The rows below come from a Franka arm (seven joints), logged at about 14 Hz.
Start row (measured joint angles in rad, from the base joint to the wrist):
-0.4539, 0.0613, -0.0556, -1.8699, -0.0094, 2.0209, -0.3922
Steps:
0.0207, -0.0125, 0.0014, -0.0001, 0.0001, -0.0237, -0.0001
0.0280, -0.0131, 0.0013, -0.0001, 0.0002, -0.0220, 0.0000
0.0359, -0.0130, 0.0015, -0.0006, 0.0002, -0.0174, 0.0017
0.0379, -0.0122, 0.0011, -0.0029, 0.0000, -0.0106, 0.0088
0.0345, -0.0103, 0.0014, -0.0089, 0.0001, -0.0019, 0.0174
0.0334, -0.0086, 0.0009, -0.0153, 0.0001, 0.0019, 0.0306
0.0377, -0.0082, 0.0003, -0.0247, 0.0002, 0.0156, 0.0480
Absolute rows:
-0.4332, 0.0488, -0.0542, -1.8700, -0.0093, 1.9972, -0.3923
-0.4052, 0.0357, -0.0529, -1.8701, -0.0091, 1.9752, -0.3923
-0.3693, 0.0227, -0.0514, -1.8707, -0.0089, 1.9578, -0.3906
-0.3314, 0.0105, -0.0503, -1.8736, -0.0089, 1.9472, -0.3818
-0.2969, 0.0002, -0.0489, -1.8825, -0.0088, 1.9453, -0.3644
-0.2635, -0.0084, -0.0480, -1.8978, -0.0087, 1.9472, -0.3338
-0.2258, -0.0166, -0.0477, -1.9225, -0.0085, 1.9628, -0.2858

